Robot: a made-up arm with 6 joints. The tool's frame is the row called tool. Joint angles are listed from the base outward.
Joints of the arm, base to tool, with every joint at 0 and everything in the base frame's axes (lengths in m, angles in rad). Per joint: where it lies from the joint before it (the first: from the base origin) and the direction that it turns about. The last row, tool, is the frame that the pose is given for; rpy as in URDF.
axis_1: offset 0.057 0.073 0.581 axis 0 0 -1
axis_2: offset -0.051 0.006 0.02 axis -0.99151 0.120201 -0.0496
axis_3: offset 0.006 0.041 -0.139 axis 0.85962 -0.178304 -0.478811
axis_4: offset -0.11 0.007 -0.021 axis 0 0 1
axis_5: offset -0.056 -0.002 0.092 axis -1 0 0
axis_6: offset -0.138 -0.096 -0.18 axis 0 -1 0
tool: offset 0.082 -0.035 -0.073 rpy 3.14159 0 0
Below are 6 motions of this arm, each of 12 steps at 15 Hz.
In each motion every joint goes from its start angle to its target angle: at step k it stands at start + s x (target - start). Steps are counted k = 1, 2, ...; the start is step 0. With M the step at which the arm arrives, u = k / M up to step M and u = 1 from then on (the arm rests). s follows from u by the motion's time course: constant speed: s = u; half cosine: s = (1 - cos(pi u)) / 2; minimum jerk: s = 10 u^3 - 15 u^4 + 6 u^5.
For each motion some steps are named. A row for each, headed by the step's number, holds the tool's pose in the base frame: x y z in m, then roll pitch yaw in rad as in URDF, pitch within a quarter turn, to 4 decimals.
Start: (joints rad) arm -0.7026 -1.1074 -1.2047 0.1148 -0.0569 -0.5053
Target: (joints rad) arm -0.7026 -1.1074 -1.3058 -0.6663 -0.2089 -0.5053
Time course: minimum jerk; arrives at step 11
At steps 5, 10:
5: -0.0528 -0.0826 0.3008 -3.0893 0.2655 1.1025
10: -0.1304 -0.0539 0.2858 -2.9437 0.2282 0.7384

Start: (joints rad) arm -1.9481 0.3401 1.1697 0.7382 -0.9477 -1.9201
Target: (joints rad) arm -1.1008 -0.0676 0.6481 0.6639 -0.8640 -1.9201
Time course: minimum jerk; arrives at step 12
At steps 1, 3, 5, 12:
1: -0.0331 -0.3445 0.2317 -2.0212 0.2524 -2.4646
3: -0.0640 -0.3414 0.2343 -2.0032 0.2548 -2.5289
5: -0.1391 -0.3225 0.2409 -1.9623 0.2622 -2.6863
12: -0.3092 -0.1985 0.2562 -1.8789 0.2960 -3.1038

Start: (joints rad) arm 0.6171 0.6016 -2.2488 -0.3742 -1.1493 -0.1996
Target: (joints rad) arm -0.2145 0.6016 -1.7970 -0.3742 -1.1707 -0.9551
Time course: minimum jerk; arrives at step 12
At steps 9, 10, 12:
9: -0.2343 -0.2483 0.5889 1.3623 0.7542 -0.9780
10: -0.2247 -0.2659 0.5817 1.3476 0.7612 -0.9794
12: -0.2192 -0.2748 0.5779 1.3393 0.7651 -0.9805

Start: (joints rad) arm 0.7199 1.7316 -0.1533 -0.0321 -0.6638 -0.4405
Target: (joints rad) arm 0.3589 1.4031 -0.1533 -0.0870 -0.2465 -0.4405
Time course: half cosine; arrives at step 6
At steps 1, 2, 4, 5, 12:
1: -0.4355 0.0742 0.6058 1.8641 0.2395 -1.3366
2: -0.4317 0.0392 0.6063 1.8508 0.2290 -1.2611
4: -0.4090 -0.0501 0.6077 1.8162 0.1970 -1.0589
5: -0.3968 -0.0801 0.6084 1.8040 0.1843 -0.9865
12: -0.3919 -0.0906 0.6086 1.7996 0.1796 -0.9602

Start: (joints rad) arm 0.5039 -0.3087 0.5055 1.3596 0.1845 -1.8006
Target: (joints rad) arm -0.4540 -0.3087 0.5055 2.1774 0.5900 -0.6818
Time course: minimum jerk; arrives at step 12
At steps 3, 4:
3: 0.0159 0.0554 0.1764 3.0116 0.9391 0.5718
4: 0.0588 0.0467 0.1913 2.9045 0.7925 0.6409

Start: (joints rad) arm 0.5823 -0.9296 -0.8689 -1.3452 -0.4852 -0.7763
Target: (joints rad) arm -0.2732 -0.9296 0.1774 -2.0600 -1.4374 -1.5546
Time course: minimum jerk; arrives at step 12
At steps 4, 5, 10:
4: 0.0893 0.4966 0.3861 -1.7220 0.6902 -0.5381
5: 0.1073 0.5121 0.4509 -1.3973 0.6686 -0.3162
10: 0.1700 0.3930 0.6342 -0.5056 0.4487 0.0710

